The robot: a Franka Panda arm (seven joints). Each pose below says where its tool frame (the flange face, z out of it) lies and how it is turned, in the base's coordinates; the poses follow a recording.
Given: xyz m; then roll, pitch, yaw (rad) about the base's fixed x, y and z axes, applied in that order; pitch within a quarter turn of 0, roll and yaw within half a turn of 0.
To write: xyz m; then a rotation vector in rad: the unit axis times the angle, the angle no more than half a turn. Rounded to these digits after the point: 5 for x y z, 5 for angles.
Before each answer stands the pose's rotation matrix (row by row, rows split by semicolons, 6 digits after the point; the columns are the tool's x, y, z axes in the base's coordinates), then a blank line. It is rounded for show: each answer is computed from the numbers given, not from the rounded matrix.
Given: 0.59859 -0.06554 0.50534 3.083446 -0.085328 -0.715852
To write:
0.751789 -0.658888 0.026058; -0.653873 -0.750009 -0.099684; 0.085224 0.057902 -0.994678

0.59859 -0.06554 0.50534 2.86094 -1.07415 0.09106
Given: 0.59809 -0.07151 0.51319 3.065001 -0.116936 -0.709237
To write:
0.753677 -0.656120 0.038444; -0.646807 -0.750820 -0.133824; 0.116670 0.075994 -0.990259

0.59809 -0.07151 0.51319 2.83599 -1.05733 0.12587
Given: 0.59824 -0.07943 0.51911 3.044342 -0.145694 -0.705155
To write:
0.753443 -0.655824 0.047099; -0.641285 -0.748776 -0.167594; 0.145179 0.096069 -0.984730

0.59824 -0.07943 0.51911 2.80827 -1.04465 0.15485
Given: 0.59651 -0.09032 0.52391 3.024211 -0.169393 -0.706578
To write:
0.749702 -0.659784 0.051307; -0.639943 -0.742536 -0.197772; 0.168584 0.115436 -0.978904

0.59651 -0.09032 0.52391 2.77960 -1.04079 0.17608
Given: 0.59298 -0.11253 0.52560 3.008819 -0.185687 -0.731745
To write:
0.731220 -0.680472 0.047697; -0.656683 -0.721131 -0.220768; 0.184622 0.130108 -0.974159

0.59298 -0.11253 0.52560 2.74433 -1.07094 0.18607
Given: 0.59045 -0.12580 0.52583 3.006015 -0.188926 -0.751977
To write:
0.717345 -0.695355 0.043575; -0.670930 -0.706298 -0.225823; 0.187804 0.132758 -0.973193

0.59045 -0.12580 0.52583 2.72842 -1.09743 0.18585
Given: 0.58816 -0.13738 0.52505 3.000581 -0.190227 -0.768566
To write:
0.705940 -0.707310 0.036890; -0.682566 -0.693300 -0.231166; 0.189082 0.138010 -0.972215

0.58816 -0.13738 0.52505 2.71307 -1.11846 0.18184
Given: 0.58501 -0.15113 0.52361 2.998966 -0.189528 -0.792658
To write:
0.689385 -0.723787 0.029664; -0.699468 -0.675754 -0.232595; 0.188395 0.139598 -0.972121

0.58501 -0.15113 0.52361 2.69717 -1.15027 0.17624
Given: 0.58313 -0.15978 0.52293 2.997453 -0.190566 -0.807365
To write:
0.678888 -0.733787 0.025828; -0.709389 -0.664578 -0.234741; 0.189415 0.141041 -0.971715

0.58313 -0.15978 0.52293 2.68616 -1.16935 0.17440
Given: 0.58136 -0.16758 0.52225 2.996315 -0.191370 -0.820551
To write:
0.669371 -0.742590 0.022418; -0.718167 -0.654493 -0.236378; 0.190204 0.142124 -0.971403

0.58136 -0.16758 0.52225 2.67644 -1.18644 0.17269
